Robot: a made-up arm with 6 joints.
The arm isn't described. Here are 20 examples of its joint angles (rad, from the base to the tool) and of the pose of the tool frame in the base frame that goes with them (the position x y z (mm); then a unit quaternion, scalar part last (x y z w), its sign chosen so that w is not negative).
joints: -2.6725 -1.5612 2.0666 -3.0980 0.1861 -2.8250
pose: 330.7 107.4 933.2 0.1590 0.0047 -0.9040 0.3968
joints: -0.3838 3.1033 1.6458 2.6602 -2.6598 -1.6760
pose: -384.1 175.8 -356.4 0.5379 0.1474 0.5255 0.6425
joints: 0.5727 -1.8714 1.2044 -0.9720 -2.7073 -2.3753
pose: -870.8 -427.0 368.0 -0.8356 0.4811 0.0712 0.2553
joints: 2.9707 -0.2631 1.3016 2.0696 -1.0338 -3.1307
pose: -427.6 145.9 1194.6 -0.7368 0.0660 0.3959 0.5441
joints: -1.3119 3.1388 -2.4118 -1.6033 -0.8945 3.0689
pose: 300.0 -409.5 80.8 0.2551 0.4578 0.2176 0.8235
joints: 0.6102 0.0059 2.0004 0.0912 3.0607 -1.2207
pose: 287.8 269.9 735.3 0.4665 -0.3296 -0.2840 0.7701
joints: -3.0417 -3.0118 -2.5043 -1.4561 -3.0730 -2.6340
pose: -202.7 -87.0 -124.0 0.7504 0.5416 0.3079 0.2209
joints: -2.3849 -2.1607 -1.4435 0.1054 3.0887 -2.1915
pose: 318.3 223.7 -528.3 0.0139 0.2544 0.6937 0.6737
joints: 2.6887 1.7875 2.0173 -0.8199 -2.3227 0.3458
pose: -456.0 61.6 -336.9 0.5825 -0.2122 -0.6969 0.3606
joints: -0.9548 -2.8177 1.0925 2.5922 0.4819 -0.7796
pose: -468.9 827.5 -586.4 -0.8699 -0.0822 0.1123 0.4732
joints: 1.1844 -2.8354 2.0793 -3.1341 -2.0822 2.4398
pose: -223.7 -401.0 66.1 -0.5004 0.3585 0.1889 0.7651
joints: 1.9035 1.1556 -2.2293 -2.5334 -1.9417 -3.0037
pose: -206.4 156.5 889.8 -0.4997 0.0239 0.7478 0.4364
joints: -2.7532 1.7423 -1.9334 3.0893 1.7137 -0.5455
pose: -350.4 -212.1 660.3 -0.3506 0.7355 -0.0643 0.5763
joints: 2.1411 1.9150 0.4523 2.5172 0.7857 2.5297
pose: -760.7 956.3 -433.1 -0.7231 -0.1707 0.4646 0.4818
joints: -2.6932 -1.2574 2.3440 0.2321 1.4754 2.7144
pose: 70.2 -69.7 598.5 0.4238 -0.8526 0.1166 0.2826
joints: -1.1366 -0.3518 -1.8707 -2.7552 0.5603 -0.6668
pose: -306.6 712.4 373.5 -0.9061 0.3627 0.2101 0.0571
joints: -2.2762 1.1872 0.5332 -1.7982 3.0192 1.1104
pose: -663.9 -833.8 440.7 -0.3729 0.5228 0.2750 0.7155
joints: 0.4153 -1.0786 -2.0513 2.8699 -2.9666 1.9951
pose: -602.5 -214.1 134.0 0.0658 -0.0485 -0.2271 0.9704
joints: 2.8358 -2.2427 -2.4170 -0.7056 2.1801 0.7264
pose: 48.0 20.3 -313.6 -0.7250 0.5205 -0.2289 0.3886
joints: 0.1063 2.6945 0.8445 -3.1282 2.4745 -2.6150
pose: 203.9 75.7 -845.9 0.1067 0.4961 0.2618 0.8209
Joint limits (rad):
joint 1: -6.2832..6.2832
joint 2: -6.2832..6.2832
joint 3: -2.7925..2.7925
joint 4: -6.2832..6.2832
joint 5: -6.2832..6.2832
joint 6: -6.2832..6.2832
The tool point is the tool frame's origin. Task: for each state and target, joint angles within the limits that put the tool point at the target. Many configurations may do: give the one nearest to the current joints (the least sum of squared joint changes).
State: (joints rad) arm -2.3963 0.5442 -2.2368 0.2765 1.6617 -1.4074
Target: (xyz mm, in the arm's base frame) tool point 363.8 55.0 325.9
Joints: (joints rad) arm -2.6167 0.0178 -2.7925 0.6090 0.9875 -1.4074
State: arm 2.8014 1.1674 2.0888 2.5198 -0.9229 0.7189
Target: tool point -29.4 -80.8 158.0
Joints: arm 3.1390 1.2878 2.7925 3.3147 -1.1192 0.7189
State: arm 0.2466 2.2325 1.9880 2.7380 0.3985 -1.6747
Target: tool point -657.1 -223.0 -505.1
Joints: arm 0.4398 3.0480 1.6519 2.7565 0.3747 -1.6747
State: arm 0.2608 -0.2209 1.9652 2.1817 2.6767 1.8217
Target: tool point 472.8 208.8 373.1
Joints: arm 0.1765 0.5947 2.3806 2.1427 2.6399 1.8217
